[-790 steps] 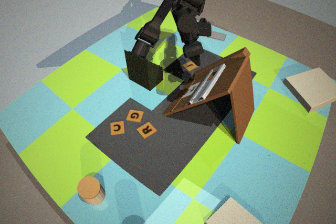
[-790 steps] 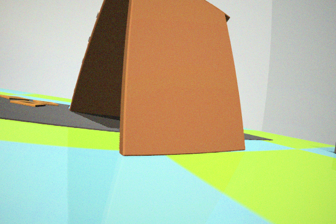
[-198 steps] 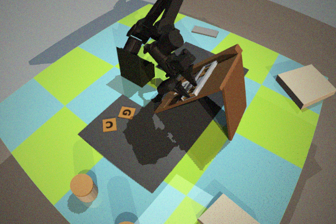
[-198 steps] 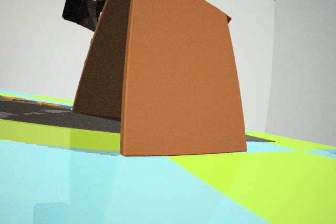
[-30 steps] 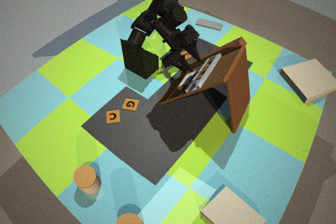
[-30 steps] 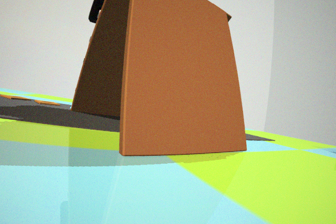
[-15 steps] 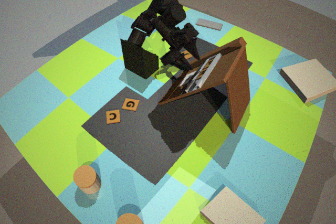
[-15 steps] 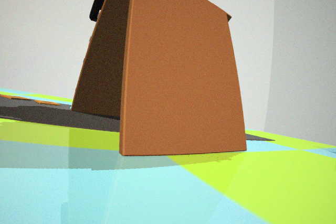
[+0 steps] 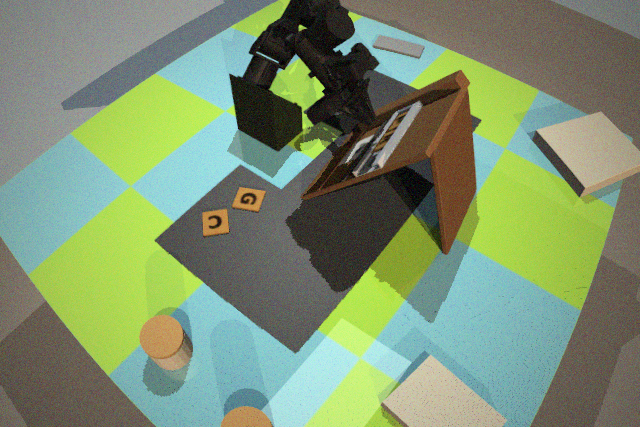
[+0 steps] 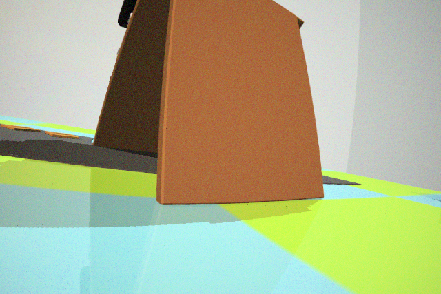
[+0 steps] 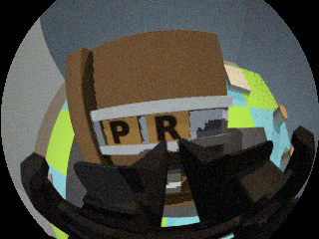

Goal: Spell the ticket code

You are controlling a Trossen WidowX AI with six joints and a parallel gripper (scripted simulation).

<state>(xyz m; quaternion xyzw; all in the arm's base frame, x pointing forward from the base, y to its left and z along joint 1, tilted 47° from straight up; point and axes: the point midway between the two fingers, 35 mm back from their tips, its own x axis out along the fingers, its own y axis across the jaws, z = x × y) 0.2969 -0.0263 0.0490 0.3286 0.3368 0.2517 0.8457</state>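
The white ticket is 110 mm below my gripper tip, 40 mm behind it and 20 mm to the left of it. Also, from my gripper tip: dark mat: 190 mm below, 110 mm behind; grey slab: 530 mm to the left, 290 mm behind, 190 mm below.
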